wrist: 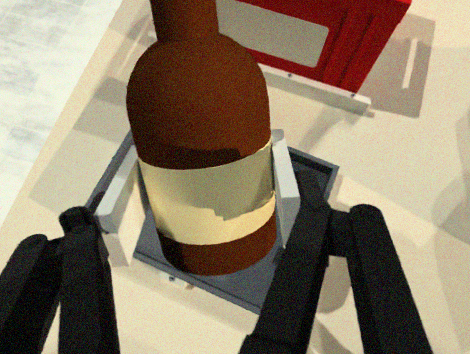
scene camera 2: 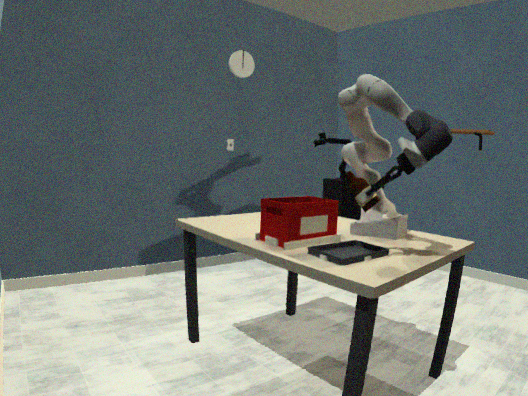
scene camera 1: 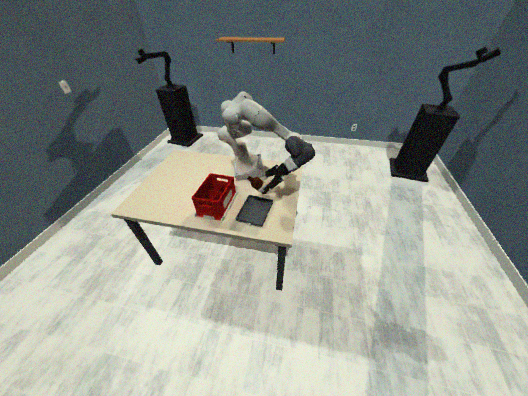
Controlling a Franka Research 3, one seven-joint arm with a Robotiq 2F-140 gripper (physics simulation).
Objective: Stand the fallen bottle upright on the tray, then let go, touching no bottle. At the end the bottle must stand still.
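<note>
The brown bottle with a pale label is held in the air, tilted, with its neck to the upper left and its base to the lower right in the second scene view. My gripper is shut on it, one pale pad on each side of the label. The dark tray lies flat on the table, lower than the bottle and apart from it. In the wrist view the bottle hides part of the tray, and its neck runs out of the top edge.
A red crate stands on the table beside the tray, with pale strips along its foot. What the crate holds is too dim to tell. The arm's pale base is behind the tray.
</note>
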